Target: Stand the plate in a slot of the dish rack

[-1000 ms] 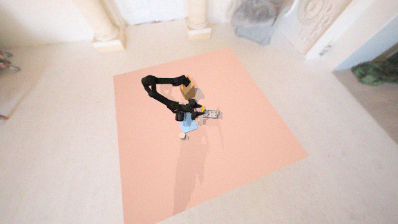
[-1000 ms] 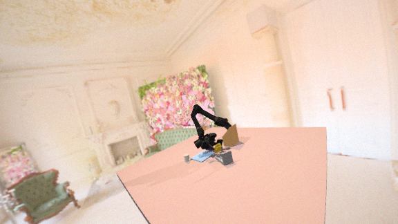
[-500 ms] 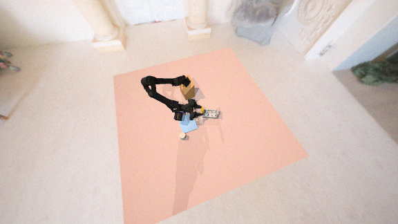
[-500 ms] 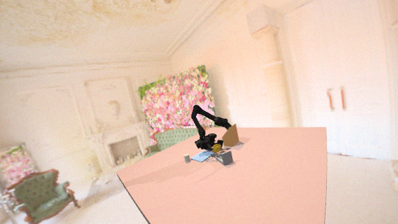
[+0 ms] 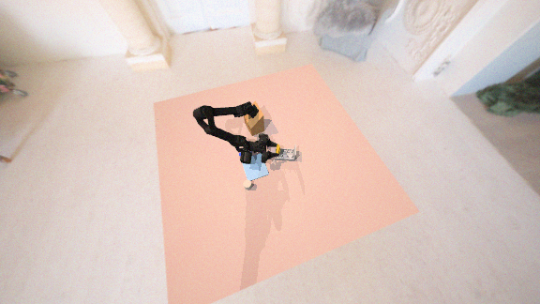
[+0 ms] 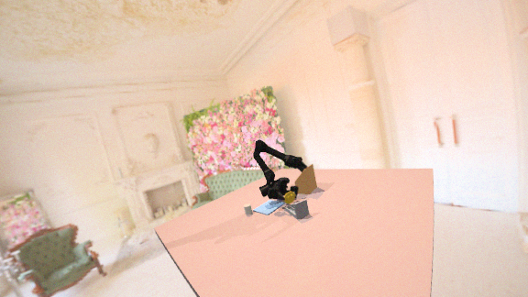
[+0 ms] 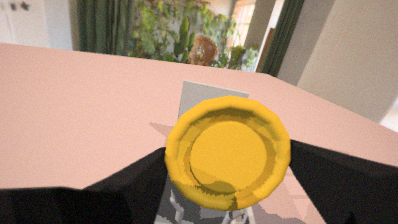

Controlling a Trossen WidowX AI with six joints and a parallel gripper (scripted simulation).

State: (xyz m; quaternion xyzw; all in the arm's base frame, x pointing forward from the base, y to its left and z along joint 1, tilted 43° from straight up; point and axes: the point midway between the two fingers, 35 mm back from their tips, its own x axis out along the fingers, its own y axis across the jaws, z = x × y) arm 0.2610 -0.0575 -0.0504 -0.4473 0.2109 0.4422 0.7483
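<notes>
Now: gripper tip 20 mm short of the dish rack, 30 mm to the right of it and 50 mm above it. Also, from my gripper tip: pale cup (90 mm ahead, 250 mm to the right, 40 mm below); light blue mat (170 mm to the right, 70 mm below); yellow plate (10 mm to the right).
</notes>
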